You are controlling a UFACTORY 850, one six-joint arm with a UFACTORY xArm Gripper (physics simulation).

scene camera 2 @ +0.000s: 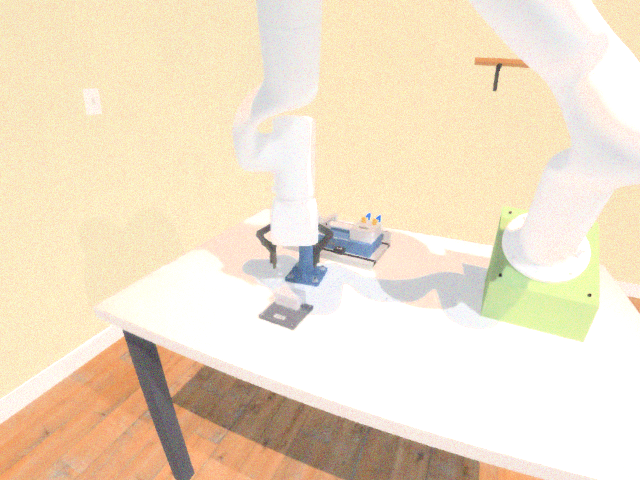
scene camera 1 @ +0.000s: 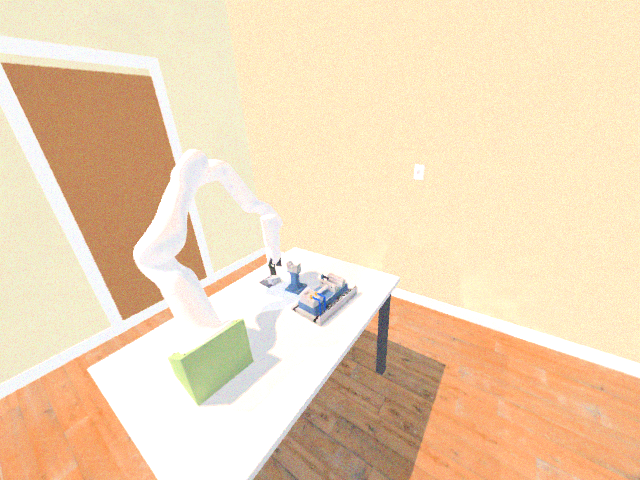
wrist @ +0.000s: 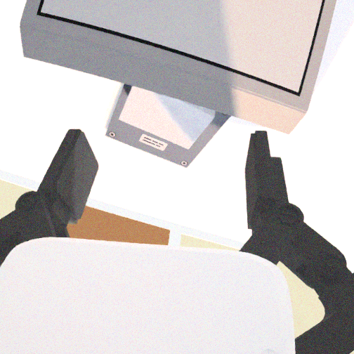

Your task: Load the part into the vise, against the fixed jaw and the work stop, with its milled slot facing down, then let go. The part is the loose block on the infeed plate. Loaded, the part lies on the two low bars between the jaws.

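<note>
The part is a pale block on the dark infeed plate. No slot shows on its upper face in the wrist view; the stand's head hides its far edge there. My gripper is wide open with nothing between its fingers. It is above the table, beside the blue stand's head and higher than the part. The vise has a blue body and pale jaws. Its low bars and work stop cannot be made out.
A blue stand stands between infeed plate and vise. Its grey head looms close in the wrist view, and my wrist hides it in scene camera 2. The green base block carries the arm on the white table.
</note>
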